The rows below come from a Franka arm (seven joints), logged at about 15 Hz.
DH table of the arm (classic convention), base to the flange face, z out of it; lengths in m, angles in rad. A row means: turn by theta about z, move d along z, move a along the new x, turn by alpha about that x. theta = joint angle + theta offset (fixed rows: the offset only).
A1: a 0, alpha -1.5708, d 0.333, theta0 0
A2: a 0, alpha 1.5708, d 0, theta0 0
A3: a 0.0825, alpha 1.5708, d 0.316, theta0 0
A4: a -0.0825, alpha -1.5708, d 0, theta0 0
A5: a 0, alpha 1.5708, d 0.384, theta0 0
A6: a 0.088, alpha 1.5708, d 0, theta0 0
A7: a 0, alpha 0, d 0.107, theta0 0
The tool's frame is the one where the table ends.
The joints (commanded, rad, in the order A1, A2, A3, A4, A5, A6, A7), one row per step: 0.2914 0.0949 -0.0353 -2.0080 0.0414 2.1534 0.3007; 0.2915 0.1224 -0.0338 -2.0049 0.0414 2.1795 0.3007; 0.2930 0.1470 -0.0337 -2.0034 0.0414 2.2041 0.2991; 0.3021 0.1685 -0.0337 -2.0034 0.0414 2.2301 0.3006; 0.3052 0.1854 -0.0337 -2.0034 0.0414 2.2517 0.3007; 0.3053 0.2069 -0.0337 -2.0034 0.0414 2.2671 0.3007; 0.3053 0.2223 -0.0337 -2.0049 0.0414 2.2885 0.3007; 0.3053 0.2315 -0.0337 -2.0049 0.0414 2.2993 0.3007
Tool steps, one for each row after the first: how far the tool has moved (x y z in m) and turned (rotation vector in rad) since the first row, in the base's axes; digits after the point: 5 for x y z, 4 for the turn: 0.00504 0.00221 -0.01209 -0.0009 -0.0020 0.0008; 0.00908 0.00417 -0.02351 -0.0019 -0.0038 0.0032; 0.01133 0.01024 -0.03374 -0.0019 -0.0085 0.0101; 0.01366 0.01271 -0.04173 -0.0017 -0.0133 0.0125; 0.01586 0.01333 -0.05308 -0.0043 -0.0077 0.0122; 0.01794 0.01381 -0.06095 -0.0041 -0.0123 0.0116; 0.01916 0.01410 -0.06544 -0.0043 -0.0140 0.0113
